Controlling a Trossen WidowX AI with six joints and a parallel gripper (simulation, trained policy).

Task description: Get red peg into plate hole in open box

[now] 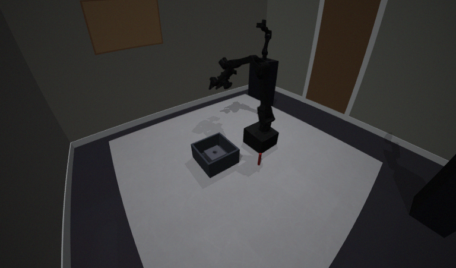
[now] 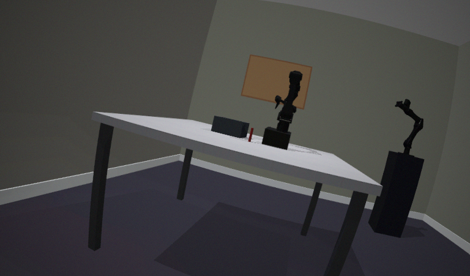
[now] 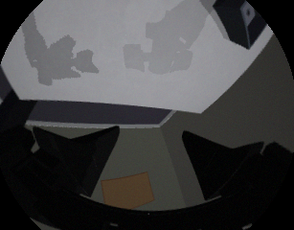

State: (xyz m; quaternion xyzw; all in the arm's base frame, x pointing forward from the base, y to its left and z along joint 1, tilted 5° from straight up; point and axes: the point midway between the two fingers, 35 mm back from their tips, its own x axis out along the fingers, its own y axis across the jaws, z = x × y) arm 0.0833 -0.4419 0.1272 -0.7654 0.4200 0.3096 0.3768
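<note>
Now: gripper tip 6 cm short of the red peg, 58 cm to the right of it and 20 cm above it. Also, from my gripper tip: dark box 24 cm ahead, 41 cm to the left, 21 cm below; grey plate 24 cm ahead, 41 cm to the left, 19 cm below.
</note>
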